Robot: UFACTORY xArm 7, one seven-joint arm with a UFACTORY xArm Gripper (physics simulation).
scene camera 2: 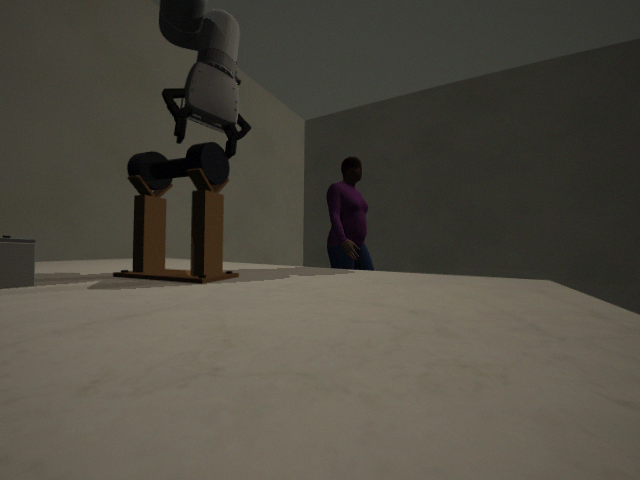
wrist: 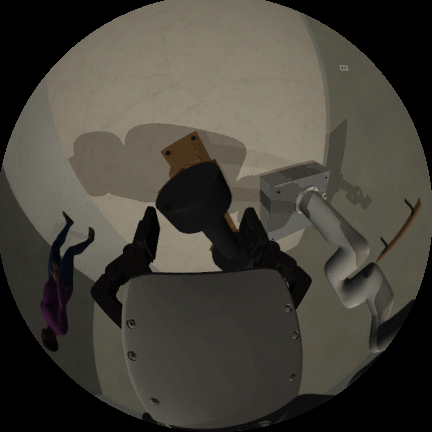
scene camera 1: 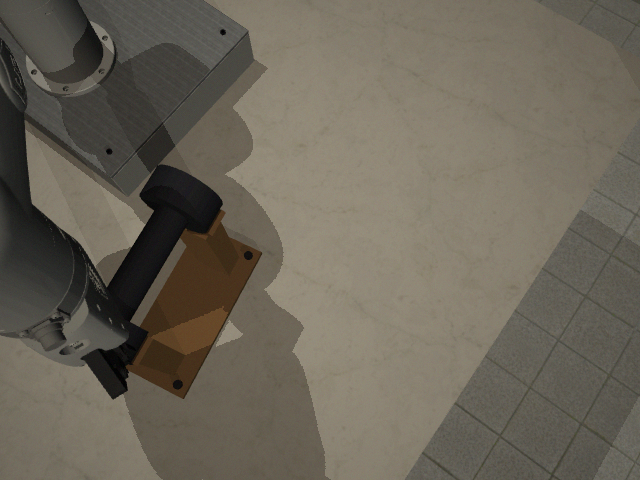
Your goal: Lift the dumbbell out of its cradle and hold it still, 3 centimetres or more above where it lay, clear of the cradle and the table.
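Places are measured from the arm's base along level axes (x ahead, y left, z up), in metres.
Pixels of known places: gripper, fingertip midpoint: [scene camera 2: 205, 149] [wrist: 200, 217]; arm's base, origin of the base link: [wrist: 305, 198] [scene camera 1: 72, 59].
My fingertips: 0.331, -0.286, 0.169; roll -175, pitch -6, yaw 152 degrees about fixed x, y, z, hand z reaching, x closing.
Observation:
For each thing: its middle in the pictures, then the offset to it from my fingertips, as dx, dy, dz. Level surfaces: height alone.
- black dumbbell, body centre: [scene camera 1: 144, 262] [wrist: 218, 232] [scene camera 2: 178, 168] -0.003, +0.067, -0.030
- brown cradle, body centre: [scene camera 1: 174, 290] [wrist: 203, 191] [scene camera 2: 177, 226] -0.003, +0.066, -0.149
- pale table, its level: dz -0.248
The black dumbbell [scene camera 1: 149, 253] [scene camera 2: 175, 167] [wrist: 195, 197] rests level across the V-shaped holders of the brown cradle [scene camera 1: 206, 284] [scene camera 2: 207, 232] [wrist: 186, 150], on top of its two tall posts. My gripper [scene camera 2: 205, 146] [wrist: 200, 217] is open and empty. In scene camera 2 it is slightly tilted above the nearer end weight, one fingertip level with that weight's upper right edge. In the wrist view one weight shows between and beyond the fingertips, and the handle slants to the right finger, which partly hides the other end. In scene camera 1 the arm hides that end.
The grey base block [scene camera 1: 180, 31] [scene camera 2: 15, 263] [wrist: 282, 215] of the arm stands beside the cradle, close to one end of the dumbbell. The cradle's base plate lies on the pale table [scene camera 1: 413, 180] [scene camera 2: 361, 361]. A person in purple [scene camera 2: 351, 217] [wrist: 57, 290] stands beyond the table.

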